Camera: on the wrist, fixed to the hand. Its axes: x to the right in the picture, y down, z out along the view.
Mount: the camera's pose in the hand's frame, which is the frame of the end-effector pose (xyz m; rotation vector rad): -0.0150 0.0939 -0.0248 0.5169 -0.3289 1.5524
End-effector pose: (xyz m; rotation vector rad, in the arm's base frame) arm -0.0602 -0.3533 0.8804 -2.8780 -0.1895 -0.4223
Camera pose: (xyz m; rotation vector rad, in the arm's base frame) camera -0.0661 -0.4514 0.8800 -1.7743 1.4816 0.3540
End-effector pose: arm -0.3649 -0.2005 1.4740 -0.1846 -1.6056 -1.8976
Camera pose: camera -0.2947 -0.2226 1.5391 -1.1415 -1.3096 -0.2613
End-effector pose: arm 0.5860 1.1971 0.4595 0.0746 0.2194 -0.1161
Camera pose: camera 0.5777 1.2939 0.4444 0.7080 -0.2443 1.3607
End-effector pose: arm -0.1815 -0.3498 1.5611 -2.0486 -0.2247 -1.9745
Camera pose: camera -0.1770 -0.4451 1.5376 -1.3217 0.5731 -0.5294
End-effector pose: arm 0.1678 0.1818 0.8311 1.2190 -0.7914 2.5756
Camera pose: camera 0.1255 0.1170 0.7705 -0.5405 0.6229 -1.4589
